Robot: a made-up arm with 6 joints.
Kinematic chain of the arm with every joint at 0, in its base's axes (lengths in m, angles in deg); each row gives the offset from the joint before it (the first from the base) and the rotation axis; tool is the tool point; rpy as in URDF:
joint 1: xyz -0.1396 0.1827 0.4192 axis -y
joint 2: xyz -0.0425 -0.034 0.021 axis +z
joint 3: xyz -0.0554 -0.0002 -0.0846 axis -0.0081 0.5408 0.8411
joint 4: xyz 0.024 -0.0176 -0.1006 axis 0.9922 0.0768 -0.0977
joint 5: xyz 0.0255 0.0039 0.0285 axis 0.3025 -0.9 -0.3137
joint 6: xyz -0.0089 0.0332 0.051 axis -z
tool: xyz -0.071 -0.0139 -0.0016 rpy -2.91 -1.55 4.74
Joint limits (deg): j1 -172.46..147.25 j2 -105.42..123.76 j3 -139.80..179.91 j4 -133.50..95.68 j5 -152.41..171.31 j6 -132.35..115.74
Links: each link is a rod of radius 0.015 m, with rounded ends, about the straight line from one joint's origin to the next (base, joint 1, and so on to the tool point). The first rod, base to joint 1, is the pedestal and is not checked.
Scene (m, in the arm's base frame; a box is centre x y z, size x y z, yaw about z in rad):
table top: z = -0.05
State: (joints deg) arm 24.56 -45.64 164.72 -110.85 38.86 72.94
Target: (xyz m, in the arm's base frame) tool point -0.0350 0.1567 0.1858
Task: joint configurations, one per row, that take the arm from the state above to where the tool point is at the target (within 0.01 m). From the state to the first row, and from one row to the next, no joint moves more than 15 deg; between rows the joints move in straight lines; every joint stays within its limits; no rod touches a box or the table.
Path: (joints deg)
1: 36.52 -54.48 165.29 -114.07 40.83 61.51
2: 48.47 -63.31 165.87 -117.29 42.80 50.07
3: 60.43 -72.15 166.44 -120.51 44.78 38.64
4: 72.39 -80.99 167.02 -123.73 46.75 27.21

